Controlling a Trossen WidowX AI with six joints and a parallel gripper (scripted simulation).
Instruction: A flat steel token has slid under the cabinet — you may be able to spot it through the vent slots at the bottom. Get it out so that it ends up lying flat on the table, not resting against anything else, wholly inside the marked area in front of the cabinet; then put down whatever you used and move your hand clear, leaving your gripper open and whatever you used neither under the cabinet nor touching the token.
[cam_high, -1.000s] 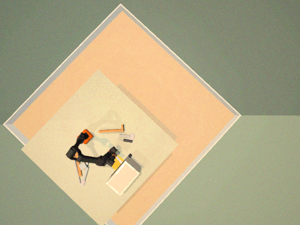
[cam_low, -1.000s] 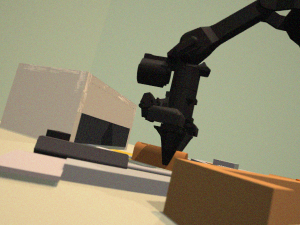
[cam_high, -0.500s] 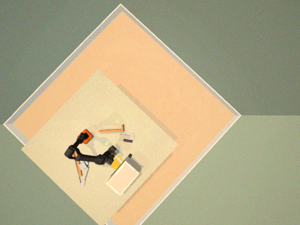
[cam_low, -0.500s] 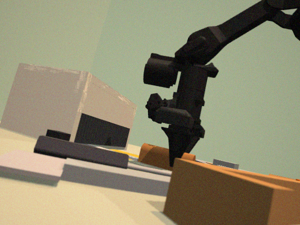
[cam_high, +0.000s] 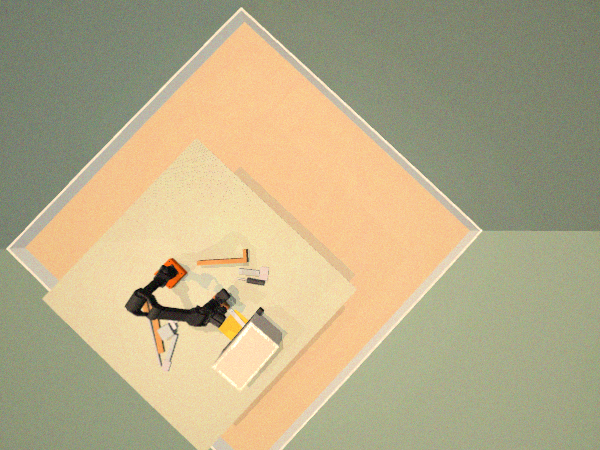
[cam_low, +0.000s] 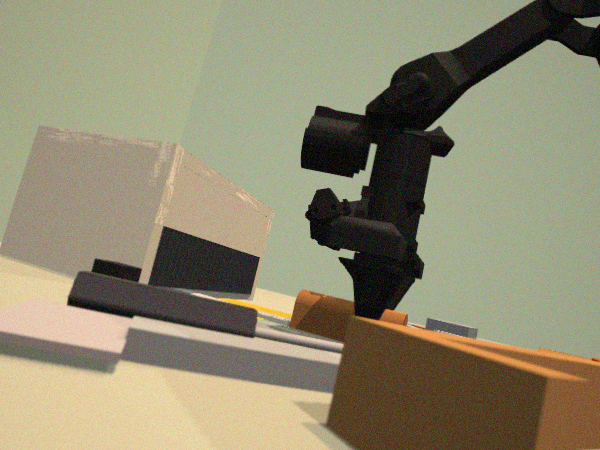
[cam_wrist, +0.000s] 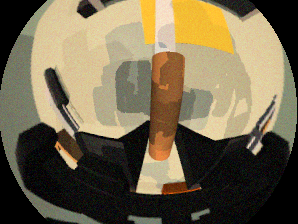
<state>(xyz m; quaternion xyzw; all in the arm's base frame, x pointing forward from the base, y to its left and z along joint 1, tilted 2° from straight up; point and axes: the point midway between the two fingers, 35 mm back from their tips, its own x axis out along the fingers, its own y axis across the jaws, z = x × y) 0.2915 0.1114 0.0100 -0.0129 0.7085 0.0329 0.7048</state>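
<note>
The dark screwdriver lies 2 cm ahead of my gripper tip, 20 cm to the left of it and 1 cm above it. Also, from my gripper tip: token (31 cm ahead, 1 cm to the right); then orange stick (10 cm behind, 38 cm to the right).
</note>
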